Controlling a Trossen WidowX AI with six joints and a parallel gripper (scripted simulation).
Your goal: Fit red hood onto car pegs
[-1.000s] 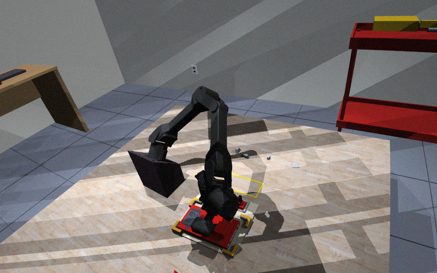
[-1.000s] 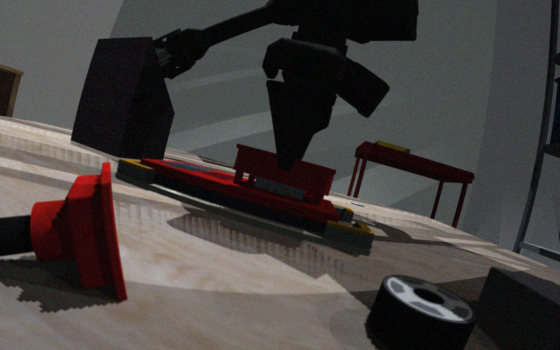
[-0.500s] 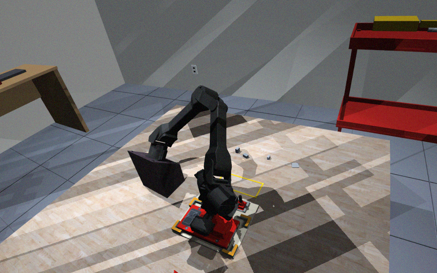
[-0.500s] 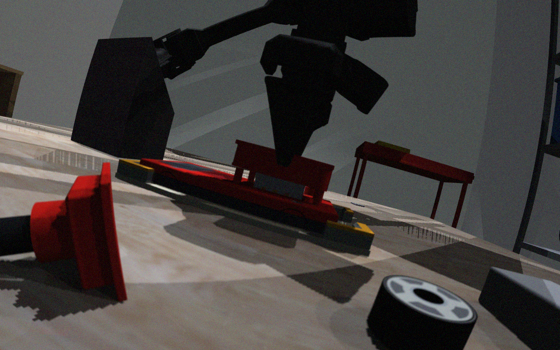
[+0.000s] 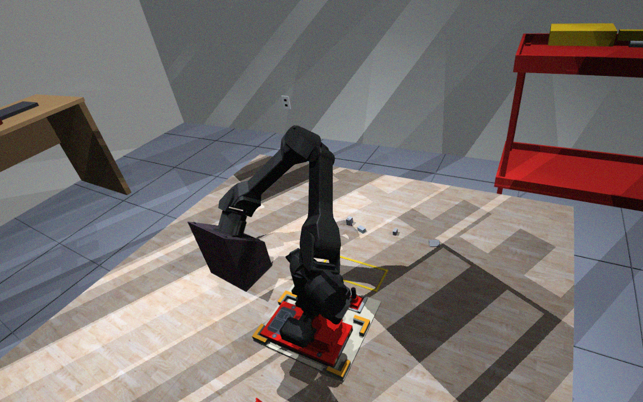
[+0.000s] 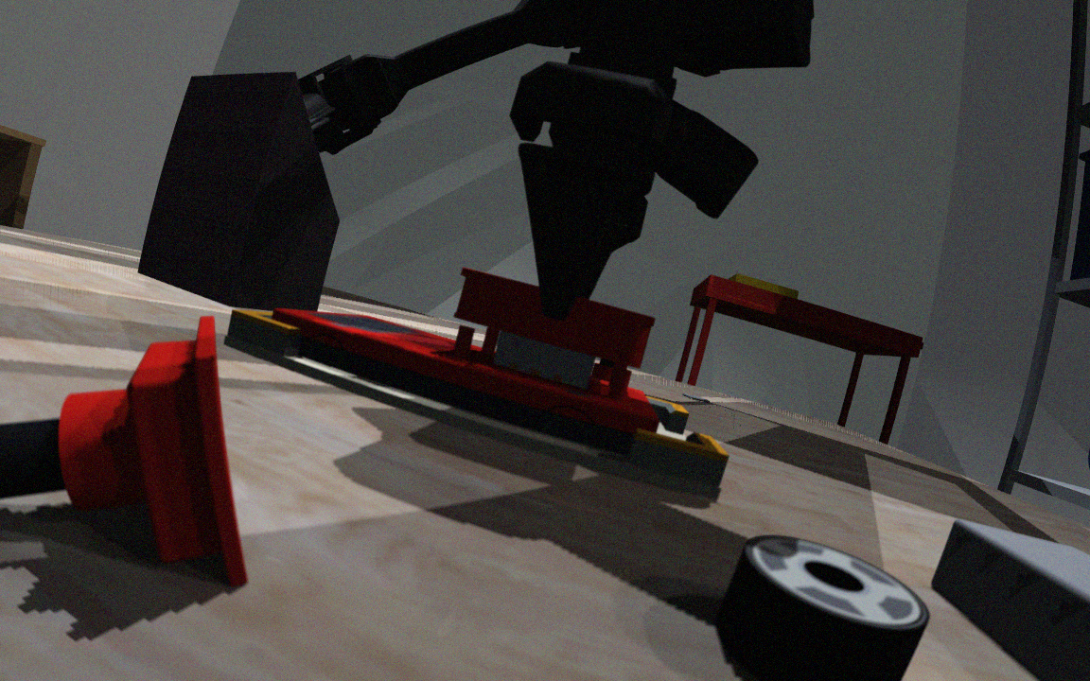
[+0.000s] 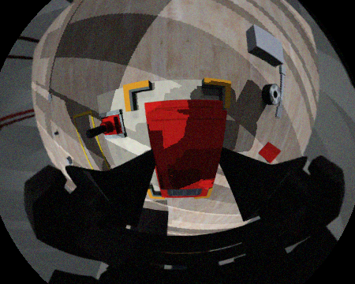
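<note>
The red hood lies right at my gripper tip. Also, from my gripper tip: grey engine block: 3 cm below, 1 cm to the left; black wheel: 18 cm to the right, 8 cm ahead, 5 cm below.
</note>
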